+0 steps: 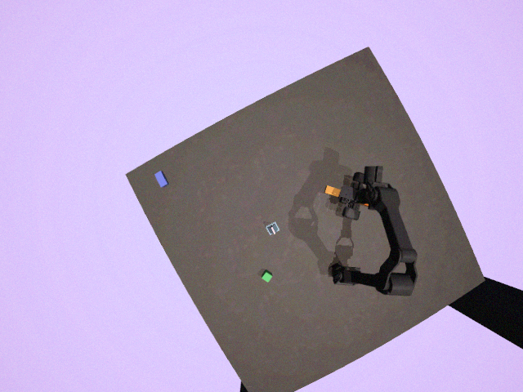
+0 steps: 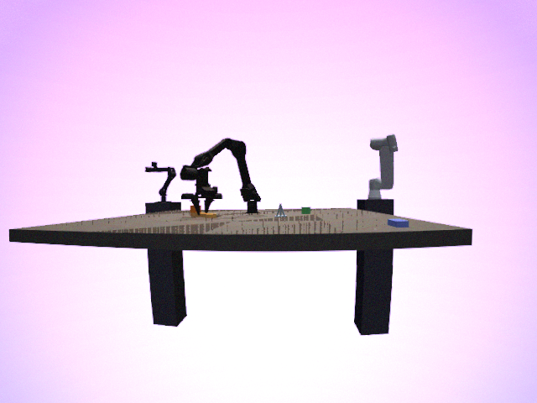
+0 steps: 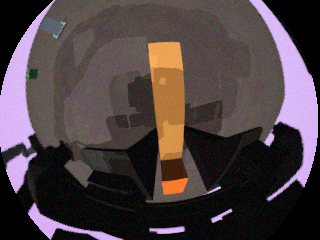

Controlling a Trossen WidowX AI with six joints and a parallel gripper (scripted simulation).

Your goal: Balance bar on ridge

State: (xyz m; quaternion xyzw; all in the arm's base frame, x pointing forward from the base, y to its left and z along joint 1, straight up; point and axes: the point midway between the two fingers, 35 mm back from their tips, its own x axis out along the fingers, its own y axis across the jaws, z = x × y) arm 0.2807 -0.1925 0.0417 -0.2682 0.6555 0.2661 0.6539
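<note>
My gripper tip is now 30 mm short of the ridge, 360 mm to the right of it and 50 mm below it. Also, from my gripper tip: green cube 140 mm behind, 480 mm to the left, 10 mm above; then blue block 460 mm ahead, 690 mm to the left.
</note>
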